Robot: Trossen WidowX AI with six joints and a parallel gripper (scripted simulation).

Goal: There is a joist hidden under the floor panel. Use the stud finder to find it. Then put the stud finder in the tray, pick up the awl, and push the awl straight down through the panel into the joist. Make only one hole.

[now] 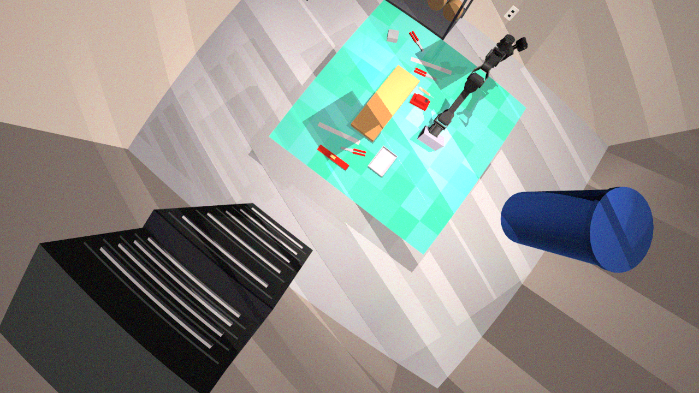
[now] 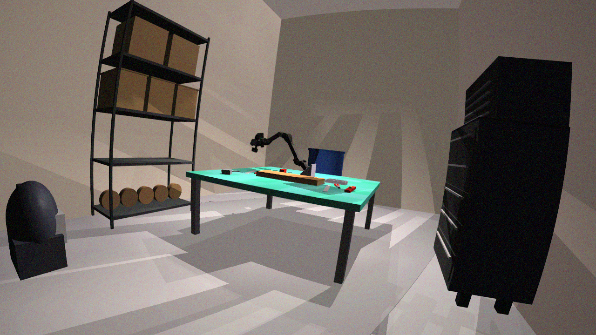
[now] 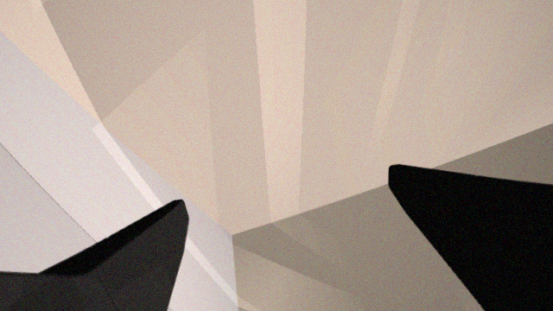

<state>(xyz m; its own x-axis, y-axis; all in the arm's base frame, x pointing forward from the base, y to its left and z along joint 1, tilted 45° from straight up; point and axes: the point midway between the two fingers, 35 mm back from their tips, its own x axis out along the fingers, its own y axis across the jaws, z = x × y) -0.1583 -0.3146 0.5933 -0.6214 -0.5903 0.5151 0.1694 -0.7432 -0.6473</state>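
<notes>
Right now the red stud finder is 340 mm ahead of my gripper tip, 490 mm to the left of it and 210 mm below it. The rest, counted from my gripper tip: awl (330 mm ahead, 410 mm to the left, 250 mm below); then grey block (740 mm ahead, 160 mm to the left, 240 mm below); then white tray (380 mm ahead, 970 mm to the left, 240 mm below).
</notes>
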